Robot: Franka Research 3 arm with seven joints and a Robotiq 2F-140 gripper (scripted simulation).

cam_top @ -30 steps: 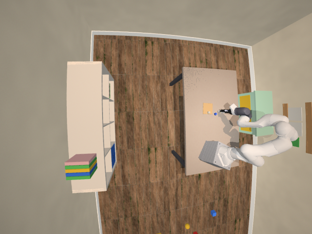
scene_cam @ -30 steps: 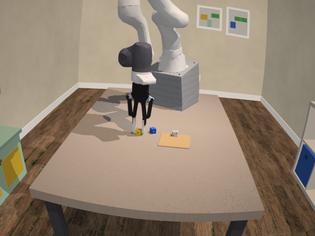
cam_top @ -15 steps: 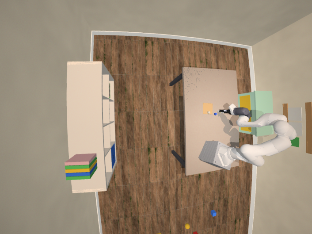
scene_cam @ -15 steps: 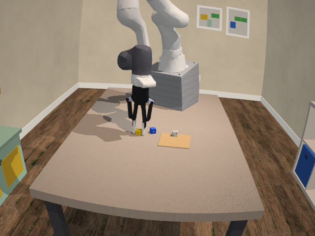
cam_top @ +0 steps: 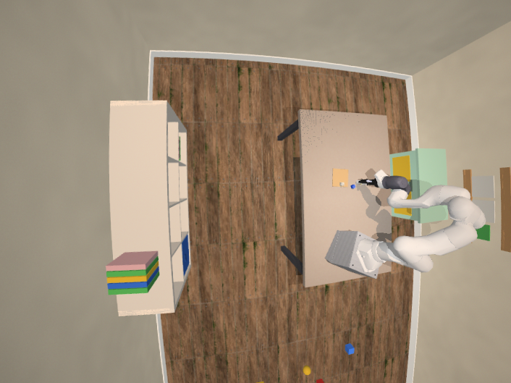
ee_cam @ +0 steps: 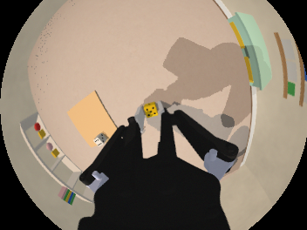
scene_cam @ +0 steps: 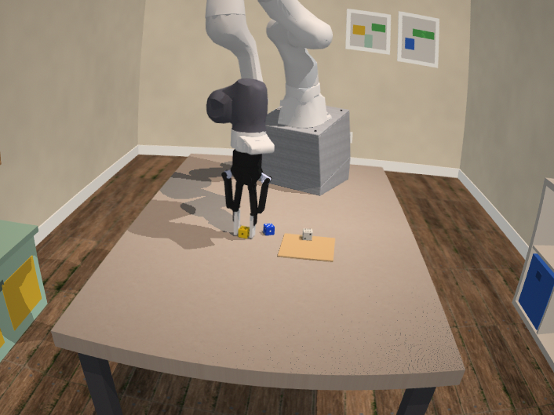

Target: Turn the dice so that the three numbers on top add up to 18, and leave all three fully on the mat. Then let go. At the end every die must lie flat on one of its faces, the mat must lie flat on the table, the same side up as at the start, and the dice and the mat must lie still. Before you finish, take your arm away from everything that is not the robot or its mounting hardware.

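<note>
The yellow die is 2 cm below my hand. From my hand the other things lie so: blue die 2 cm behind, 7 cm to the left, 2 cm below; white die 2 cm ahead, 17 cm to the left, 2 cm below; mat 7 cm ahead, 16 cm to the left, 4 cm below.
</note>
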